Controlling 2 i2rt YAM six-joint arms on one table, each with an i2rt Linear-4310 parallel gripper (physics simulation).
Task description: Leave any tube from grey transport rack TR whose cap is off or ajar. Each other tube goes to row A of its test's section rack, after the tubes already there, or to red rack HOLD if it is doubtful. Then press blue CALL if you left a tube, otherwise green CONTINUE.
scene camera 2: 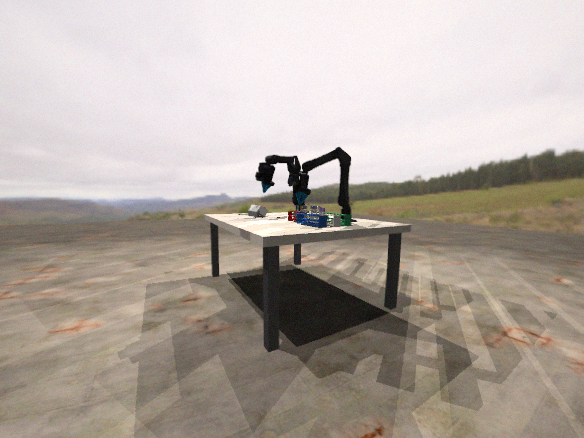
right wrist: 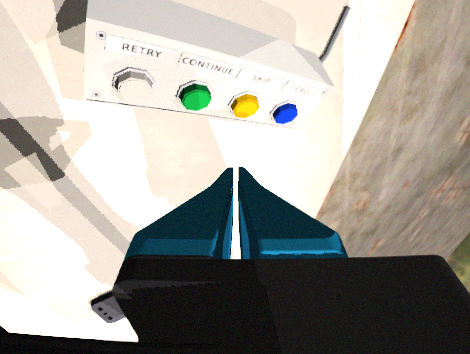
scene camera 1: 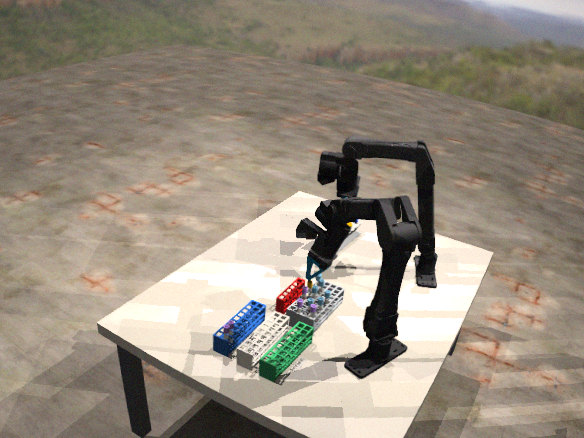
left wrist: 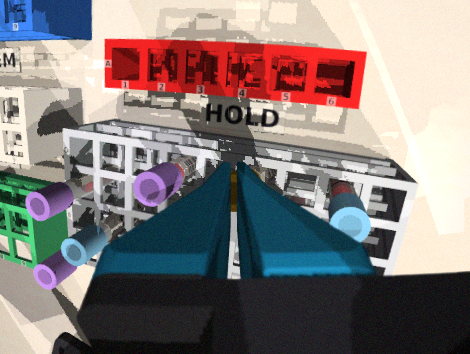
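Seen in the pictures: left gripper, fingertip midpoint: [scene camera 2: 299, 205] [scene camera 1: 307, 279] [left wrist: 233, 175]; right gripper, fingertip midpoint: [scene camera 2: 264, 192] [right wrist: 235, 177]; left arm's base at its link origin: [scene camera 1: 376, 357]; right arm's base at its link origin: [scene camera 1: 425, 272].
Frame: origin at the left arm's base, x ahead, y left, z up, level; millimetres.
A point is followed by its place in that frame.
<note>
Grey rack TR [scene camera 1: 319, 321] @[x 194, y 43, z 28 mm] [left wrist: 304, 155] @[x 312, y -26, z 30 mm] holds several tubes with purple caps [left wrist: 158, 182] @[x 285, y 28, z 94 mm] and light blue caps [left wrist: 350, 220] @[x 310, y -50, z 94 mm]. My left gripper [scene camera 1: 311, 273] @[x 305, y -1, z 97 mm] [scene camera 2: 300, 201] @[x 305, y -1, z 97 mm] [left wrist: 233, 175] @[x 305, y -1, z 97 mm] is shut and empty, its tips just above a yellow-capped tube [left wrist: 233, 191] @[x 298, y -3, z 94 mm] in the rack; the cap shows only as a sliver between the fingers. Red rack HOLD [scene camera 1: 288, 295] @[x 315, y 61, z 57 mm] [left wrist: 233, 45] @[x 350, y 31, z 57 mm] lies just beyond, its six wells empty. My right gripper [scene camera 2: 265, 188] @[x 501, y -359, z 177 mm] [right wrist: 235, 177] @[x 501, y -359, z 177 mm] is shut and empty. It hangs above the table in front of the button box [right wrist: 198, 71] @[x 536, y -356, z 73 mm] [scene camera 2: 257, 210] @[x 553, y -280, z 48 mm], with its green CONTINUE button [right wrist: 196, 96] @[x 517, y -365, z 72 mm] and blue CALL button [right wrist: 285, 113] @[x 544, y -459, z 72 mm].
A blue rack [scene camera 1: 247, 323] @[x 276, y 241, z 55 mm] with purple-capped tubes [scene camera 1: 228, 326] @[x 253, y 321, z 95 mm], a white rack [scene camera 1: 264, 336] @[x 206, y 236, z 55 mm] and a green rack [scene camera 1: 286, 349] @[x 170, y 185, z 8 mm] stand side by side in front of the grey rack. The box also has a white RETRY button [right wrist: 134, 84] @[x 505, y -318, z 73 mm] and a yellow SKIP button [right wrist: 245, 105] @[x 531, y -412, z 72 mm]. The table edge is to the right of the box.
</note>
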